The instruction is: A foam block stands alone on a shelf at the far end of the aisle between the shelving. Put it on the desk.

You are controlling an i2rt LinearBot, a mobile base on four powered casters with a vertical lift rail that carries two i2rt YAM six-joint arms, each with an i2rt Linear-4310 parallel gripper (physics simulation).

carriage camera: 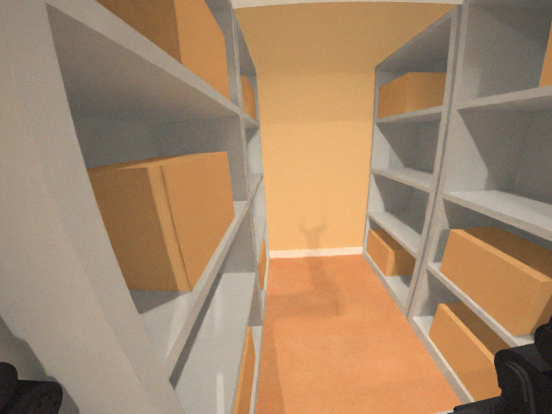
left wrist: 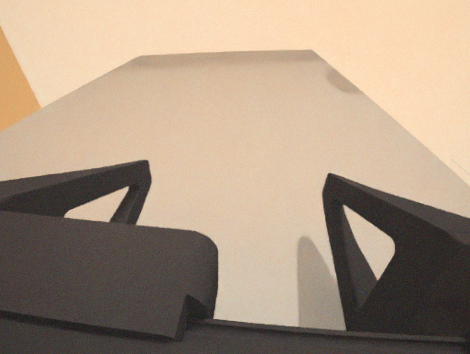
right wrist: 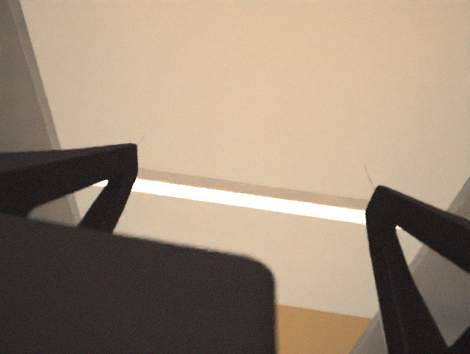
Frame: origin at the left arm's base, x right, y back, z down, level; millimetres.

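Where they show: left gripper, between the fingertips: (left wrist: 236,177); right gripper, between the fingertips: (right wrist: 254,178).
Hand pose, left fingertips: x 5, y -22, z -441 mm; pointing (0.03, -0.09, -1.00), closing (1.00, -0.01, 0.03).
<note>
After its pixels a point has its place.
The foam block and the desk do not show in these views. My left gripper (left wrist: 236,177) @(x 5, y -22, z -441 mm) is open and empty, pointing up, with the grey end panel of a shelf unit (left wrist: 225,115) @(x -15, y -56, z -601 mm) beyond its fingers. My right gripper (right wrist: 254,178) @(x 688, y -20, z -442 mm) is open and empty, with the ceiling and a bright lamp strip (right wrist: 250,200) @(x 753, y -683, z -1199 mm) beyond its fingers. In the carriage view, dark parts of both arms show at the lower left and lower right corners.
Left shelving (carriage camera: 30,150) @(x 165, y -45, z -419 mm) stands very close at the left, holding a large orange-brown box (carriage camera: 200,220) @(x 169, y -357, z -234 mm). Right shelving (carriage camera: 436,200) @(x 1287, y -892, z -56 mm) holds several boxes, one (carriage camera: 490,275) @(x 1286, y -503, z 173 mm) near the right arm. The aisle floor (carriage camera: 320,350) @(x 599, y -755, z 878 mm) runs between them to the far wall (carriage camera: 315,150) @(x 798, y -1879, z -301 mm).
</note>
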